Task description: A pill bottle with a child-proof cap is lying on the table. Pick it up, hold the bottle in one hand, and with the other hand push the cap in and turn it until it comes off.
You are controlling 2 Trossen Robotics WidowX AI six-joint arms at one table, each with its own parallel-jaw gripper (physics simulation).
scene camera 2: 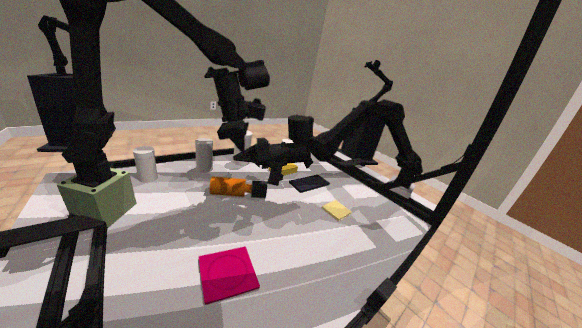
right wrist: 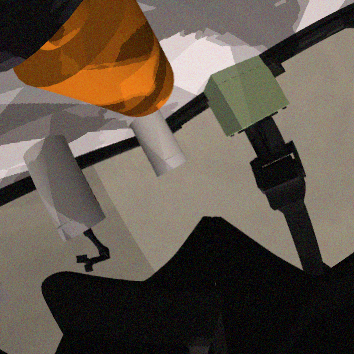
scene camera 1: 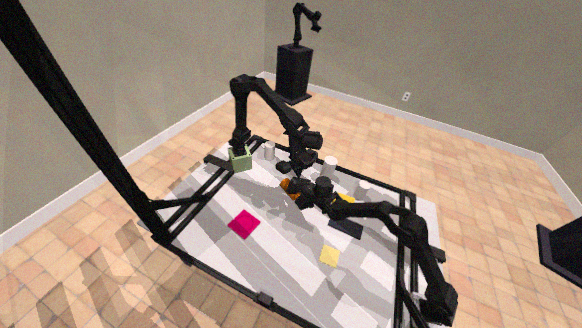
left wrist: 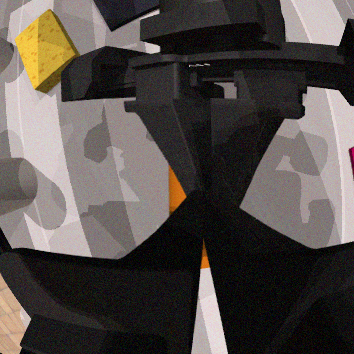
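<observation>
The orange pill bottle [scene camera 2: 226, 186] [scene camera 1: 285, 183] [right wrist: 105, 63] lies on its side on the table, with its black cap [scene camera 2: 258, 189] at the end toward the right in scene camera 2. A sliver of the bottle shows in the left wrist view [left wrist: 175, 193]. My left gripper [scene camera 2: 241, 146] [scene camera 1: 297, 174] [left wrist: 200, 199] is shut and empty, pointing down a little above the bottle. My right gripper [scene camera 2: 237, 157] [scene camera 1: 291, 187] [right wrist: 210, 225] is shut and empty, lying level just above the bottle and under the left gripper's tips. Neither gripper touches the bottle.
Grey cylinders [scene camera 1: 269, 150] [scene camera 1: 329, 165] [scene camera 2: 144, 163] [scene camera 2: 204, 153] stand along the table's far edge. A yellow sponge [scene camera 2: 288, 168] [left wrist: 43, 49], a dark tile [scene camera 2: 309, 183] [scene camera 1: 345, 228], a yellow tile [scene camera 2: 336, 209] [scene camera 1: 329, 256] and a magenta tile [scene camera 2: 226, 273] [scene camera 1: 244, 223] lie on the table.
</observation>
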